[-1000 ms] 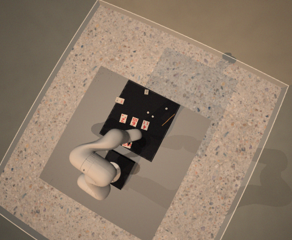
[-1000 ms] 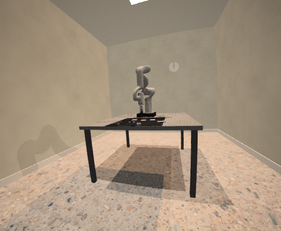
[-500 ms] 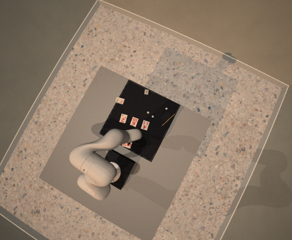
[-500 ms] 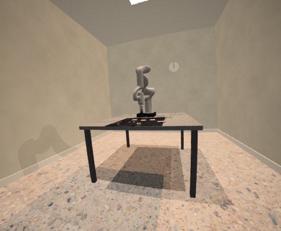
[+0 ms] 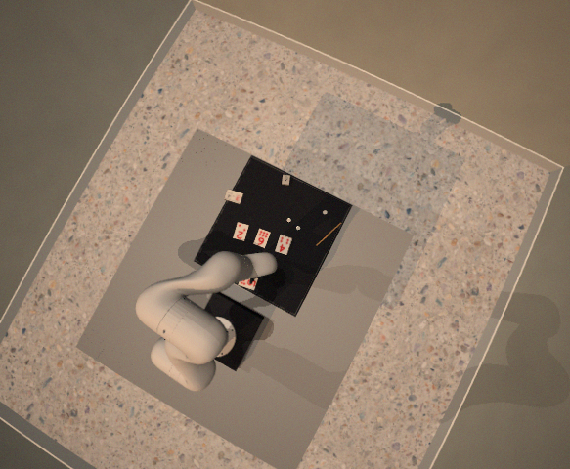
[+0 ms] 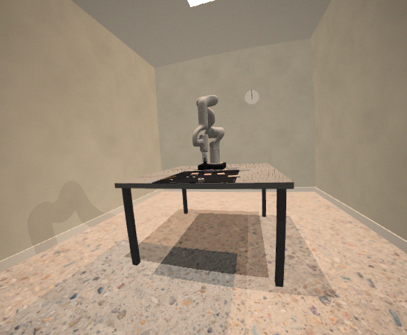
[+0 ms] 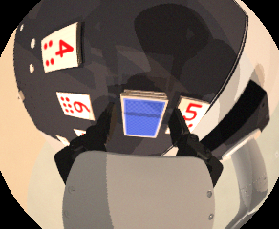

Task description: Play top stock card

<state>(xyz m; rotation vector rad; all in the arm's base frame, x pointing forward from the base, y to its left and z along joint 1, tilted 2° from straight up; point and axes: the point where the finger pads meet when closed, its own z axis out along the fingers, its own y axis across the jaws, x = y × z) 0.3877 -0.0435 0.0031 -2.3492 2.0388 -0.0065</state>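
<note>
Right now the red 5 card is 90 mm behind my hand, 20 mm to the left of it and 40 mm below it. The rest, counted from my hand: black card cloth (190 mm ahead, 60 mm below); thin wooden stick (300 mm ahead, 260 mm to the right, 50 mm below); small block (470 mm ahead, 50 mm to the left, 30 mm below).
</note>
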